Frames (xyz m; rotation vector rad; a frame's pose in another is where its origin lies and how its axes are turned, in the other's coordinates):
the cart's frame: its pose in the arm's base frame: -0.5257 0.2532 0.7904 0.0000 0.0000 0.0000
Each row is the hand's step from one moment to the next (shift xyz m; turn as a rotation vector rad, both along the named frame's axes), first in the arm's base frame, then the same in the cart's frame.
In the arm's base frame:
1: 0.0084 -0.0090 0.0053 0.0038 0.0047 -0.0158
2: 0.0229 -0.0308 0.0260 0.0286 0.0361 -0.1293
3: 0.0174 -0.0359 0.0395 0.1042 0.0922 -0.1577
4: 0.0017 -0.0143 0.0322 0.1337 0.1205 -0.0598
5: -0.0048 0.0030 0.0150 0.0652 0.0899 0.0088
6: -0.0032 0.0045 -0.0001 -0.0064 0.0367 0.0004
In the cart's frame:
1: 0.0084 -0.0090 0.0053 0.0038 0.0047 -0.0158
2: 0.0229 -0.0308 0.0260 0.0286 0.0361 -0.1293
3: 0.0174 -0.0359 0.0395 0.1042 0.0922 -0.1577
4: 0.0017 -0.0143 0.0322 0.1337 0.1205 -0.0598
5: -0.0048 0.0030 0.0150 0.0652 0.0899 0.0088
6: -0.0032 0.0045 -0.0001 -0.0064 0.0367 0.0004

